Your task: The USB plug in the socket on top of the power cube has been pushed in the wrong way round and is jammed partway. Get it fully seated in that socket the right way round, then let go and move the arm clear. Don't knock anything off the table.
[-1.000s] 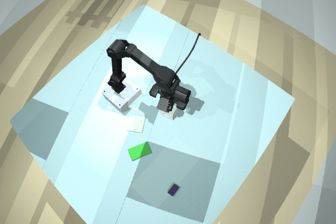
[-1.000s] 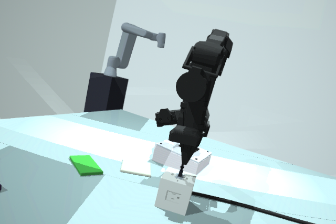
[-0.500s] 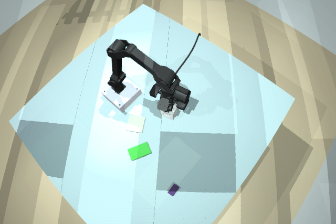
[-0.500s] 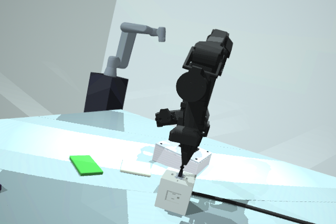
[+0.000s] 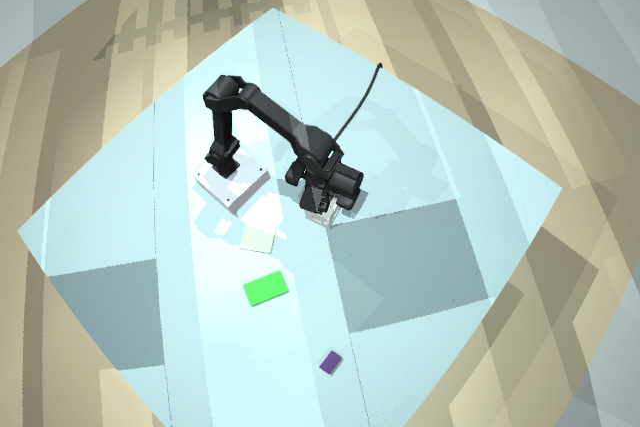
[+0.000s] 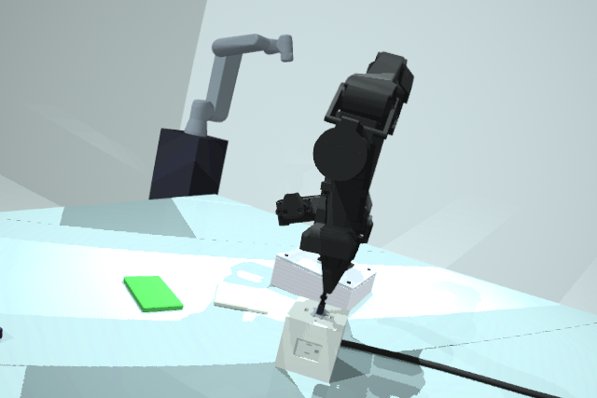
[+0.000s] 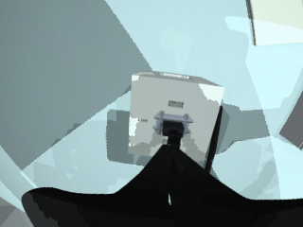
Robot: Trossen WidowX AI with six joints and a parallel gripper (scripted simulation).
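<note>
My gripper tip is now 2 cm above the USB plug. From my gripper tip the other things lie so: pale flat card 10 cm behind, 18 cm to the right, 11 cm below; green flat card 2 cm ahead, 28 cm to the right, 11 cm below; USB socket 1 cm to the right, 4 cm below.
</note>
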